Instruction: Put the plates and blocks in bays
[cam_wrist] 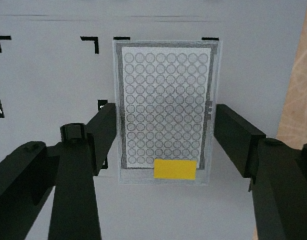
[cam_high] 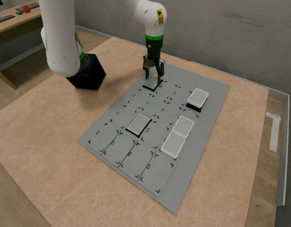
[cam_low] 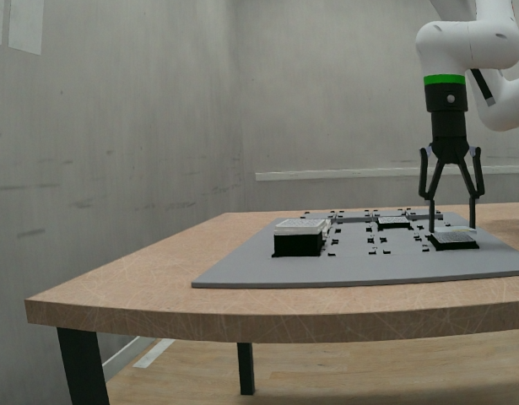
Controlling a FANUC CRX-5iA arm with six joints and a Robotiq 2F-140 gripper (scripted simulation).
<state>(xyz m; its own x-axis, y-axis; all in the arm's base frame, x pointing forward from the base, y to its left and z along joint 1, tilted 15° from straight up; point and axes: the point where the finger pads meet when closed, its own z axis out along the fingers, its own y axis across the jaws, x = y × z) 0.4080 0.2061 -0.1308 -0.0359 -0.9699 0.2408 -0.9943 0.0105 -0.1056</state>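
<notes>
The clear lid lies 2 cm below my hand. The rest, counted from my hand: black deep-well block: 32 cm ahead, 3 cm below, 1 cm to the right; black sealed plate: 33 cm to the right, 10 cm ahead, 5 cm below.
</notes>
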